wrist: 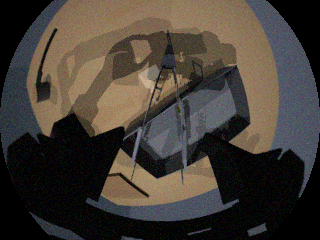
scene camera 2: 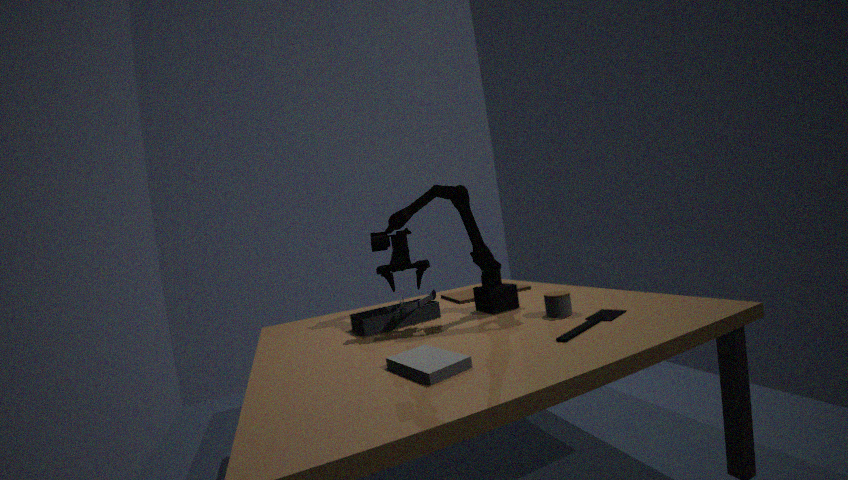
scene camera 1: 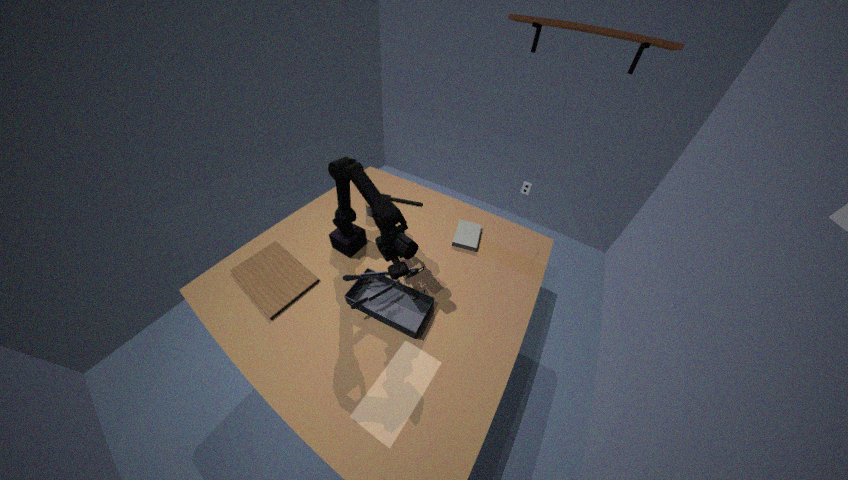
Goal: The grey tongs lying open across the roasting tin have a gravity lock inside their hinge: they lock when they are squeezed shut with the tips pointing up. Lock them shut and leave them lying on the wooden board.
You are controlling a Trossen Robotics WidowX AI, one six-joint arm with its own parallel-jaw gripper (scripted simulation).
Path:
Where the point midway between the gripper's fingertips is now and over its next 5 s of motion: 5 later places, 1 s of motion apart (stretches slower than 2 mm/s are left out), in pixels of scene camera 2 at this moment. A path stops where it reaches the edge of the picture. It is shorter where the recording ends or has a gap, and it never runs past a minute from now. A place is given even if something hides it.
My gripper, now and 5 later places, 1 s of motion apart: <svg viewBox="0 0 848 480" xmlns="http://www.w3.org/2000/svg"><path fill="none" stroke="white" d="M406 290L406 303L410 315L410 312L405 289L412 283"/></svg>

